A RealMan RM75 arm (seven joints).
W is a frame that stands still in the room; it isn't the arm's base.
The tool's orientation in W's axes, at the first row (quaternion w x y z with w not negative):
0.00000 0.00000 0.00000 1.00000
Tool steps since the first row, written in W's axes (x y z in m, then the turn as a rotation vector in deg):
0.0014 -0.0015 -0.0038 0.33 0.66 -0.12
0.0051 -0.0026 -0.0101 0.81 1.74 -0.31
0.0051 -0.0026 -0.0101 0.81 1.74 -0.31
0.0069 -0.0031 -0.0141 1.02 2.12 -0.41
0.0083 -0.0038 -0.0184 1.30 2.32 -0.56
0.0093 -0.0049 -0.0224 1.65 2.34 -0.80
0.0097 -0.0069 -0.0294 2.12 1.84 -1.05
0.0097 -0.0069 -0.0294 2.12 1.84 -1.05
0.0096 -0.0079 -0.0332 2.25 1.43 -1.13
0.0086 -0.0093 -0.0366 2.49 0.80 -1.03
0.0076 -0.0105 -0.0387 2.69 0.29 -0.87
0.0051 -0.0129 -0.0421 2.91 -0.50 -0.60
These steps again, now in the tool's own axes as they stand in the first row. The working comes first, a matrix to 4 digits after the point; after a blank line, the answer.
The tool's axes in the first row as the columns of a matrix, in W's axes (used below as rounded here):
-1.0000 0.0000 0.0000
0.0000 -1.0000 0.0000
0.0000 0.0000 1.0000

-0.0014 0.0015 -0.0038 -0.33 -0.66 -0.12
-0.0051 0.0026 -0.0101 -0.81 -1.74 -0.31
-0.0051 0.0026 -0.0101 -0.81 -1.74 -0.31
-0.0069 0.0031 -0.0141 -1.02 -2.12 -0.41
-0.0083 0.0038 -0.0184 -1.30 -2.32 -0.56
-0.0093 0.0049 -0.0224 -1.65 -2.34 -0.80
-0.0097 0.0069 -0.0294 -2.12 -1.84 -1.05
-0.0097 0.0069 -0.0294 -2.12 -1.84 -1.05
-0.0096 0.0079 -0.0332 -2.25 -1.43 -1.13
-0.0086 0.0093 -0.0366 -2.49 -0.80 -1.03
-0.0076 0.0105 -0.0387 -2.69 -0.29 -0.87
-0.0051 0.0129 -0.0421 -2.91 0.50 -0.60

